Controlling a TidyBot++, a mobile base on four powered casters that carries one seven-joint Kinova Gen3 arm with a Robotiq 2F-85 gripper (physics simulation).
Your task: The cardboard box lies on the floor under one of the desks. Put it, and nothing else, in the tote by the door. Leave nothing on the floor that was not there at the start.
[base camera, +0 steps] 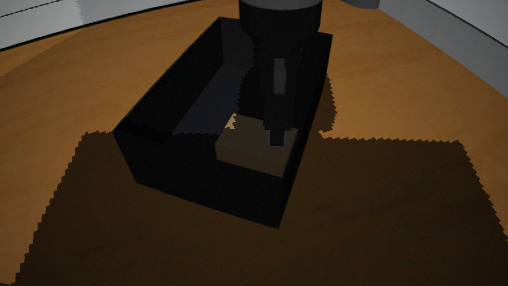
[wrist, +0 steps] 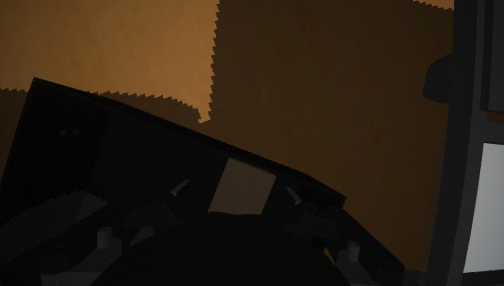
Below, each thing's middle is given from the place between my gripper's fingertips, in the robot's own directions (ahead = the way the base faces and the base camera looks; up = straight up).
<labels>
Now: the cardboard box [base camera: 242, 142] 20 mm to the left of my hand and 60 mm below it. From my hand the other things lie so: black tote [base camera: 168, 138]: 70 mm ahead, 50 mm to the left, 40 mm below.
</labels>
